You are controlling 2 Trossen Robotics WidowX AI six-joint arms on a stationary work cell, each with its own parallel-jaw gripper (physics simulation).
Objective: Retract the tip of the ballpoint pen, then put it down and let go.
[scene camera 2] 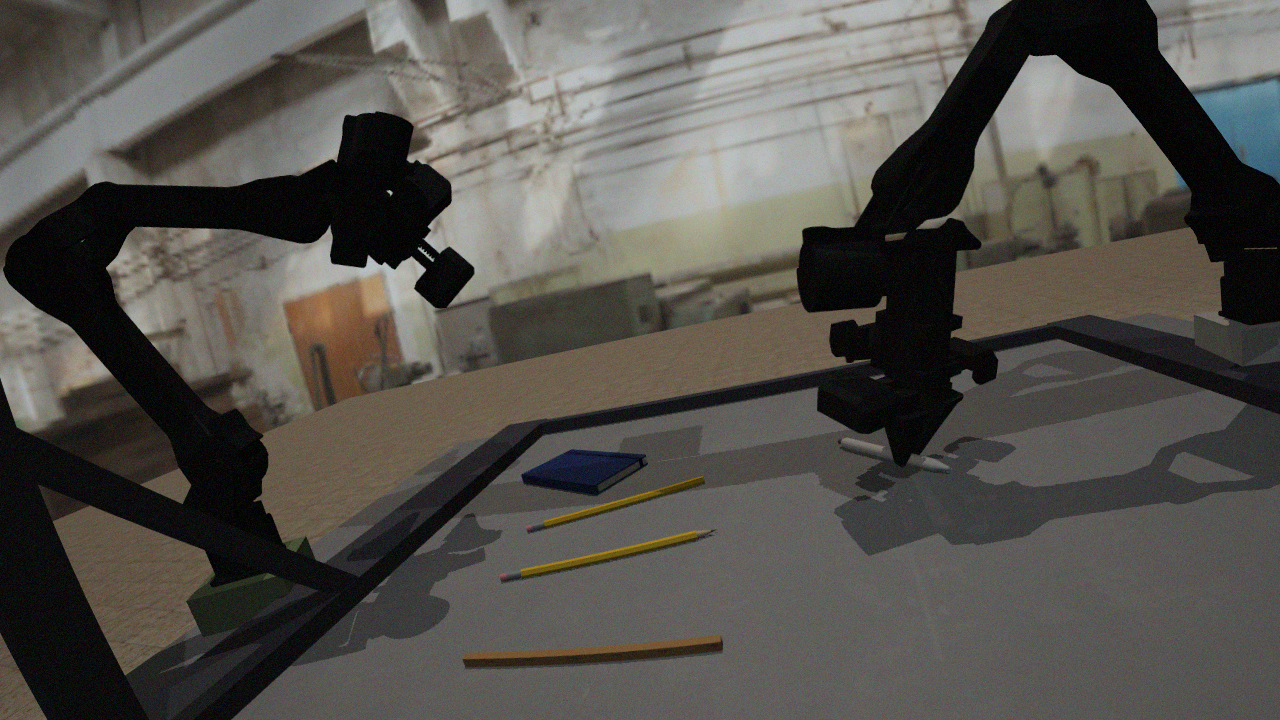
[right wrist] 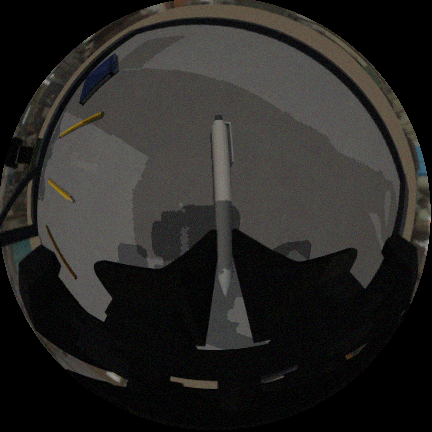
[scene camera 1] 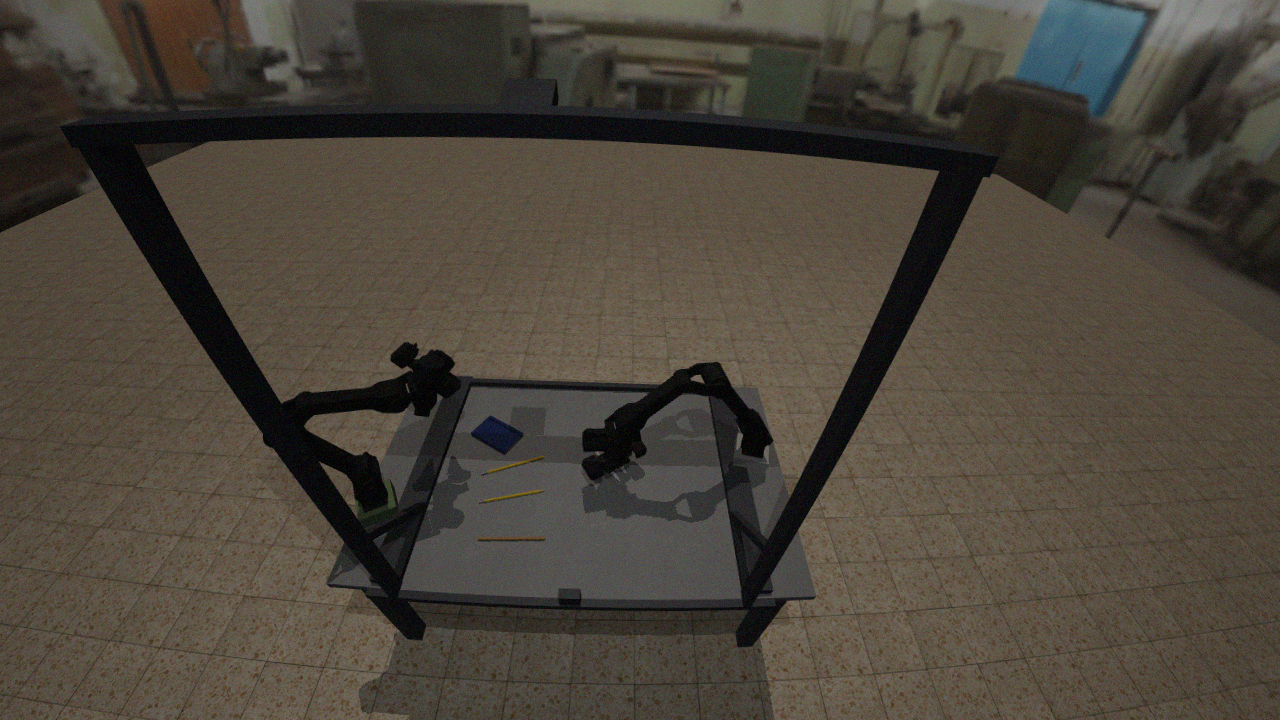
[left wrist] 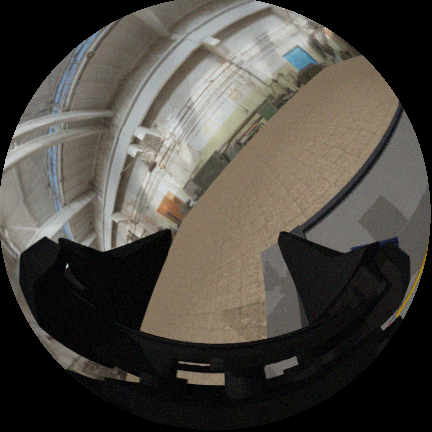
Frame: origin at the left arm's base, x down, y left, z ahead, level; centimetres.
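Where they show: left gripper, between the fingertips: (scene camera 2: 421, 249) (left wrist: 226, 236); right gripper, between the fingertips: (scene camera 2: 904, 462) (right wrist: 223, 234) (scene camera 1: 609, 469); left arm's base, origin of its link: (scene camera 1: 374, 499); right arm's base, origin of its link: (scene camera 2: 1263, 315) (scene camera 1: 752, 448).
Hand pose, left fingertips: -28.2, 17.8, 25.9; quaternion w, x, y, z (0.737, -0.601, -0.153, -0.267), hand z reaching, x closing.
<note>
Each offset is from my left fingertips to the top centre of the thing, as dx, dy, dz. Level surfaces: height alone.
A white and grey ballpoint pen @(+31.0, -34.8, +37.1) (scene camera 2: 861, 448) (right wrist: 221, 167) with a clip and a dark push button lies at or just above the table top @(dx +32.2) (scene camera 2: 805, 617). In the right wrist view its button end points up the picture and its cone end lies between the fingers; I cannot tell whether the writing tip is out. My right gripper (scene camera 2: 905, 456) (right wrist: 223, 234) points down and is shut on the pen's grey barrel. The button end is outside the fingers. My left gripper (left wrist: 226, 236) is open and empty, raised beyond the left side of the table, far from the pen.
A dark blue notebook @(+31.0, -8.1, +12.1) (scene camera 1: 496, 434) (scene camera 2: 581, 471) (right wrist: 100, 79) lies left of the pen. Two yellow pencils @(+31.5, -21.8, +12.5) (scene camera 2: 617, 504) @(+31.4, -31.8, +8.7) (scene camera 2: 613, 555) and a brown stick @(+31.5, -44.0, +3.6) (scene camera 2: 590, 652) lie nearer the front. A dark frame (scene camera 1: 872, 376) surrounds the table.
</note>
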